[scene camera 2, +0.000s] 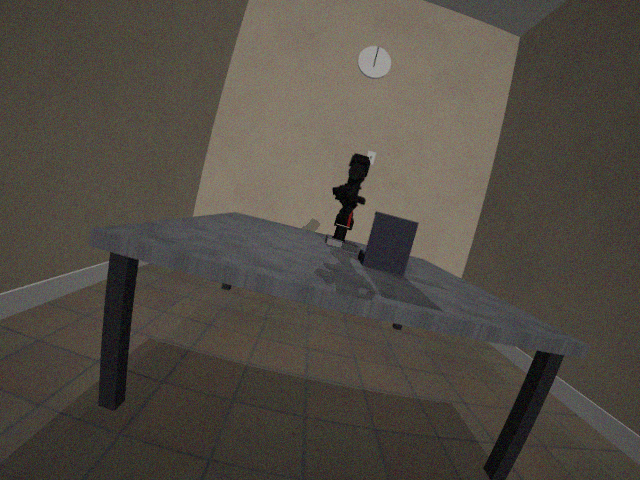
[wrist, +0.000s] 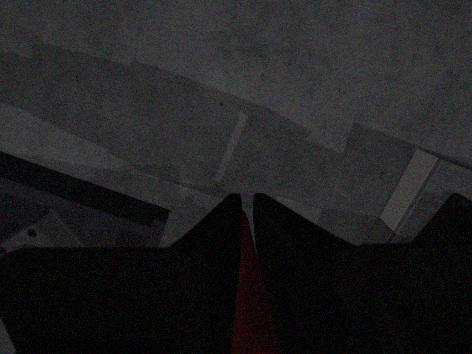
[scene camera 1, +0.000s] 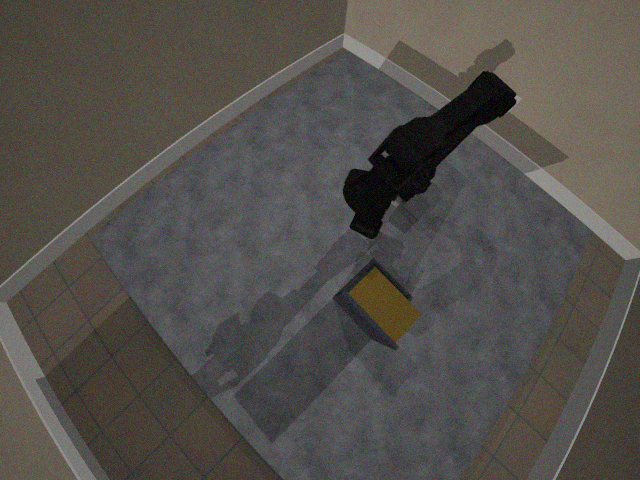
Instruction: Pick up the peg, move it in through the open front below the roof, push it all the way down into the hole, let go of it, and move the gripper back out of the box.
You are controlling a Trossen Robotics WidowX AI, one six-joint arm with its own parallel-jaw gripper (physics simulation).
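Pixels of known places: gripper, fingertip midpoint: [scene camera 2: 344,218] [wrist: 246,204] [scene camera 1: 368,213]; arm's base, link origin: [scene camera 2: 338,239] [wrist: 455,234] [scene camera 1: 405,190].
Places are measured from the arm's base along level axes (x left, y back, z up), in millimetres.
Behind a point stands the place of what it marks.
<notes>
The red peg [wrist: 250,300] {x 23, y -206, z 144 mm} [scene camera 2: 349,220] {x 31, y -211, z 109 mm} is thin. In the wrist view it runs lengthwise between the dark fingers, partly covered by them. In scene camera 2 a strip of it shows beside the dark gripper, above the table. My gripper [wrist: 246,204] {x 8, y -213, z 112 mm} is shut on the peg, with a narrow gap at the fingertips. The box [scene camera 1: 366,323] {x 208, y -399, z 127 mm} [scene camera 2: 391,242] {x 201, y -399, z 75 mm} has grey-blue walls and a mustard roof [scene camera 1: 385,304] {x 196, y -349, z 169 mm}. It stands in front of the arm. In the wrist view, part of the box [wrist: 85,187] {x 111, y -314, z -22 mm} shows at the lower left. I cannot tell where its hole is.
The black arm [scene camera 1: 429,139] {x 26, y -192, z 393 mm} [scene camera 2: 356,175] {x 15, y -309, z 289 mm} reaches over the mottled grey table [scene camera 1: 206,196] {x -398, y -536, z -33 mm} [scene camera 2: 206,242] {x -325, y -728, z -33 mm}. A pale, low bar [wrist: 410,190] {x -15, y -56, z -13 mm} shows at the right of the wrist view. Strong shadows cross the table around the box. Beyond are tiled floor and walls.
</notes>
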